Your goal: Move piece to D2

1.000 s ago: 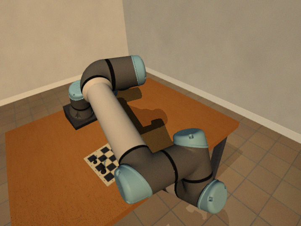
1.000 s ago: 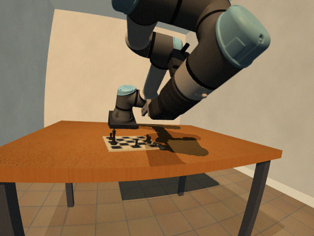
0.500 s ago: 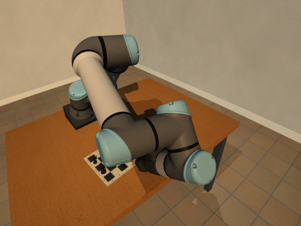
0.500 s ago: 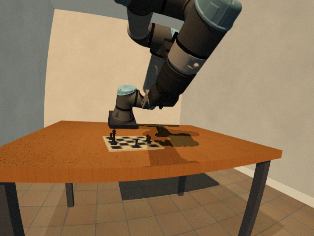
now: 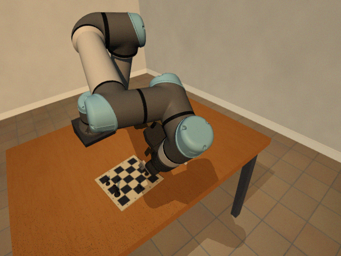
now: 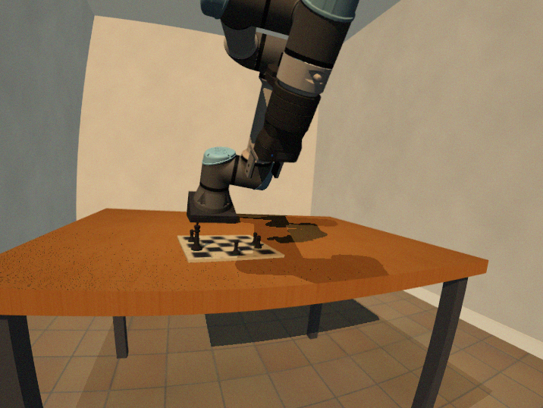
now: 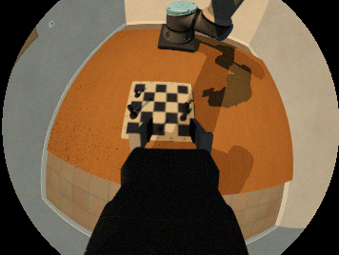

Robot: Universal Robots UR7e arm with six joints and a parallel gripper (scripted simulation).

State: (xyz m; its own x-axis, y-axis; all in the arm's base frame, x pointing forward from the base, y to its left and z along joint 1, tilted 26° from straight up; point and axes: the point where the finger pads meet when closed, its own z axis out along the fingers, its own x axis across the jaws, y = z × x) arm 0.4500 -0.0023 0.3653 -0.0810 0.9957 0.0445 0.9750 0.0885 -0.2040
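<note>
Now: the chessboard 150 mm behind my hand, 30 mm to the right of it and 190 mm below it. From my hand the other things lie so: tall chess piece: 110 mm behind, 110 mm to the right, 160 mm below.
</note>
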